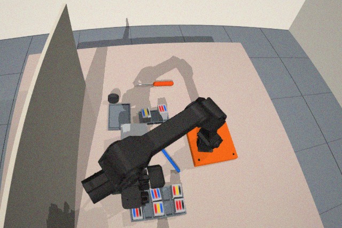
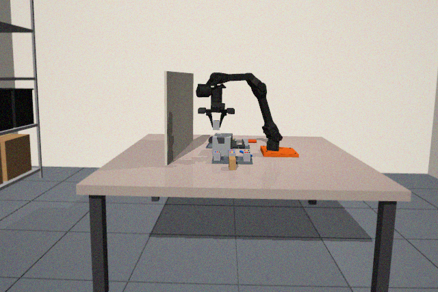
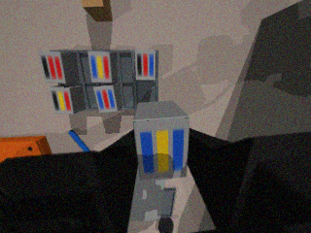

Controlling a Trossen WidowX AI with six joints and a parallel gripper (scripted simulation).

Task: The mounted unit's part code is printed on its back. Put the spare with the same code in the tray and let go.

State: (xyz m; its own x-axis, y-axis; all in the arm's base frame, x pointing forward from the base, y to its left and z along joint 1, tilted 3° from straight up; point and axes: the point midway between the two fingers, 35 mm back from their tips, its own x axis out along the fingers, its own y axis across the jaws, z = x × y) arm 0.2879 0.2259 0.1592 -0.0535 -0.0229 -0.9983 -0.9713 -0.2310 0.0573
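My gripper tip is now 9 cm short of the dark grey tray, 34 cm to the left of it and 16 cm above it. The rest, counted from my gripper tip: tan block (12 cm behind, 16 cm to the left, 14 cm below); small grey spare (2 cm above); grey mounted unit (17 cm to the right, 12 cm below).
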